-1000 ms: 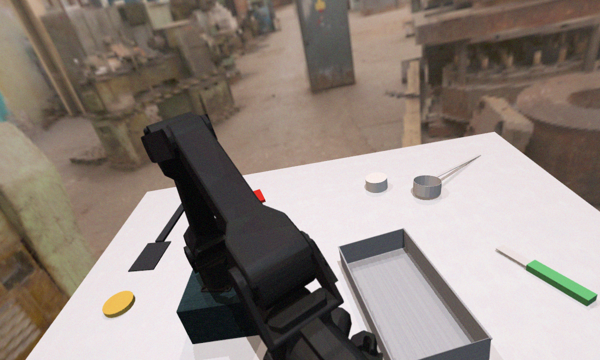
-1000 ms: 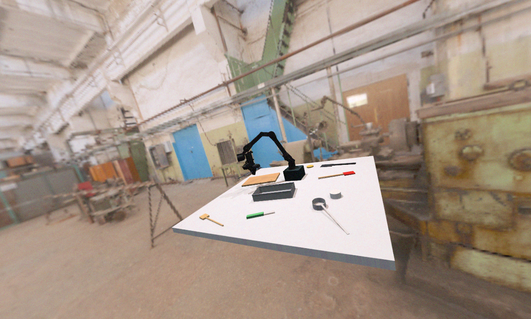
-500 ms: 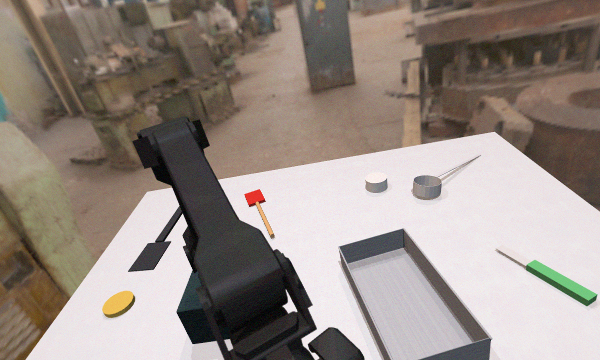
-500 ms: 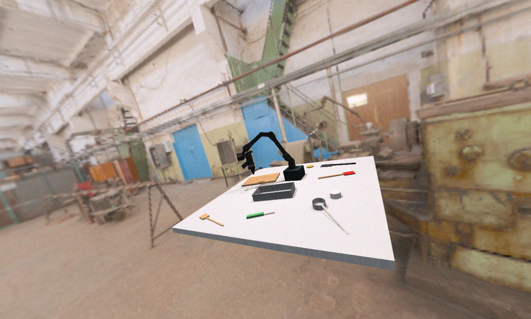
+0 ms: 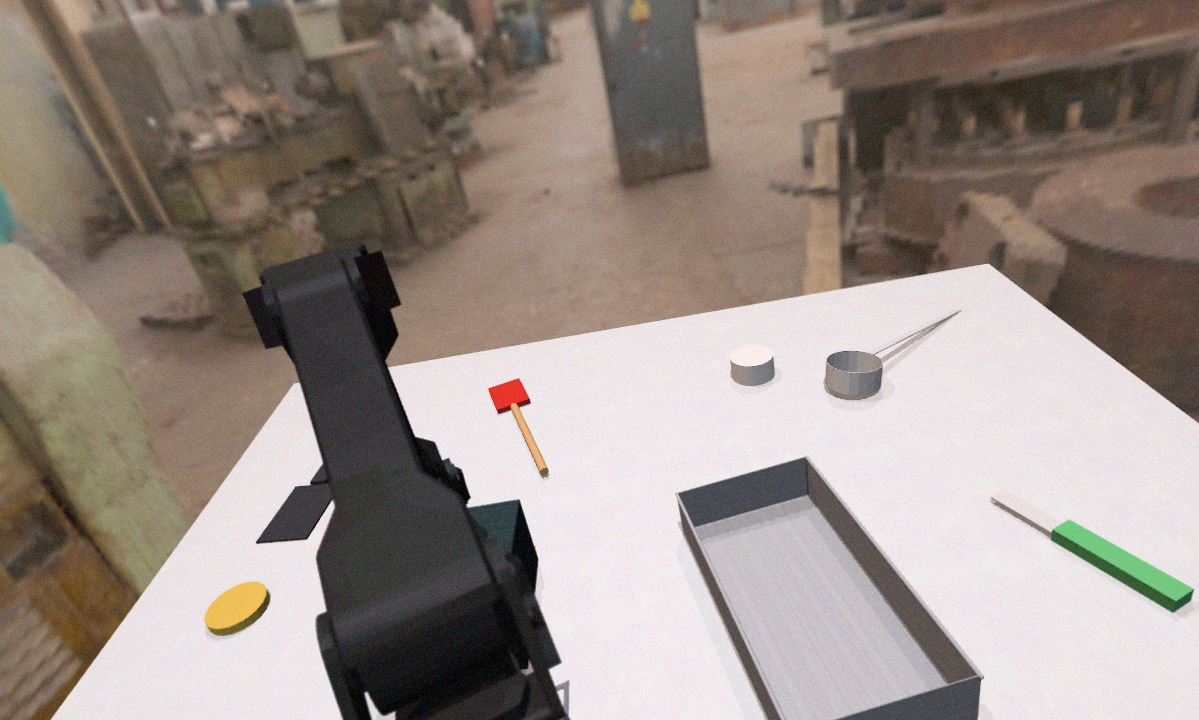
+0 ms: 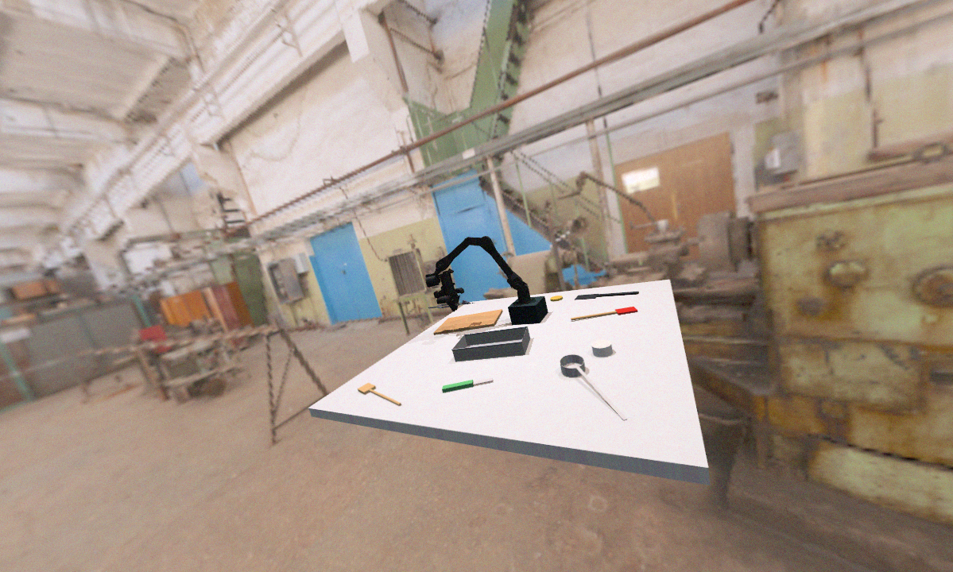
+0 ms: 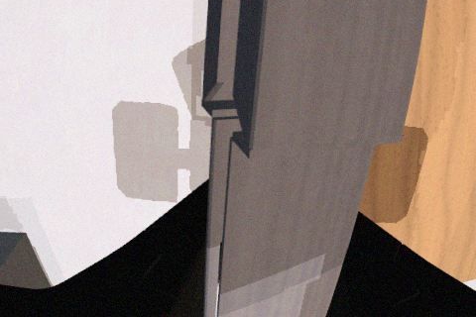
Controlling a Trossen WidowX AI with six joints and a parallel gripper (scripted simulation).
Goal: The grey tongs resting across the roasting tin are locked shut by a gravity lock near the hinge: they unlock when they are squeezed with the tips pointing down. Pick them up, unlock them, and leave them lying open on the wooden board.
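My gripper tip is 140 mm past the wooden board, 120 mm above it and 60 mm to the left of it. Also, from my gripper tip: yellow disc 510 mm behind, 320 mm to the left, 120 mm below; red-headed spatula 700 mm to the left, 260 mm behind, 120 mm below; grey roasting tin 330 mm to the left, 150 mm ahead, 100 mm below.
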